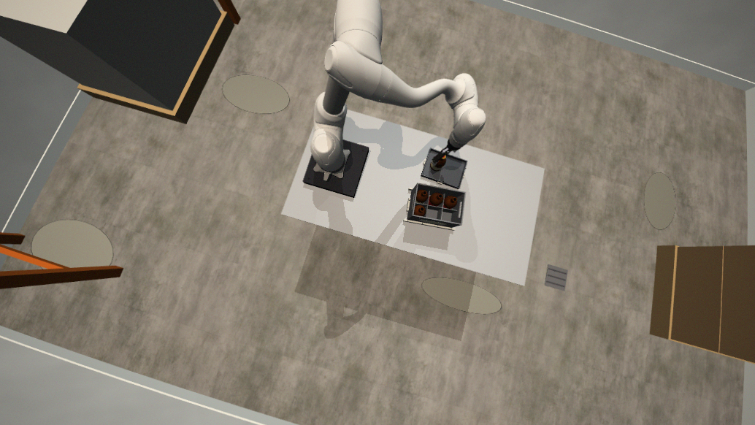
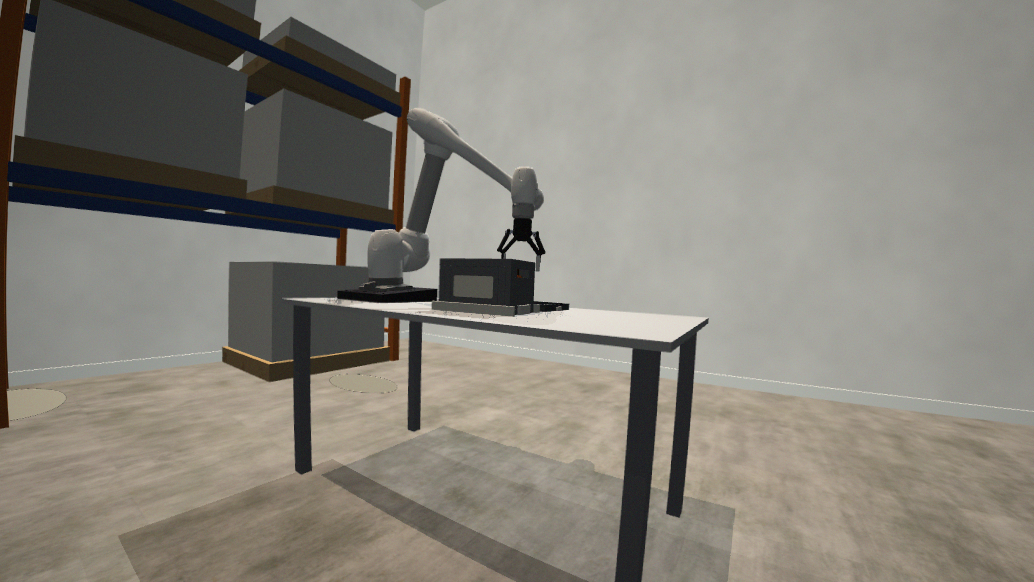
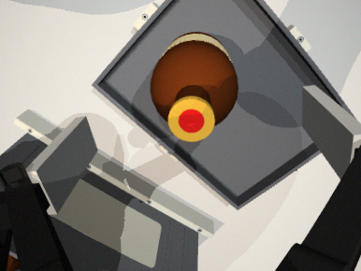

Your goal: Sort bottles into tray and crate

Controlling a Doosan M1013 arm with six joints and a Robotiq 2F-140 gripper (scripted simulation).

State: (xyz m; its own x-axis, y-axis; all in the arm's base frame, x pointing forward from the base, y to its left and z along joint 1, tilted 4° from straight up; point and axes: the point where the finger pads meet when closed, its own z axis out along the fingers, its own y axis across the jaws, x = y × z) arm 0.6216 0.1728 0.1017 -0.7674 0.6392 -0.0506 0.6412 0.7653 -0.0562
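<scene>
The capped bottle is 80 mm below my hand. From my hand the other things lie so: open bottle 110 mm ahead, 230 mm to the right, 70 mm below; then dark grey crate 30 mm ahead, 280 mm to the right, 80 mm below; then flat tray 50 mm ahead, 150 mm below.
</scene>
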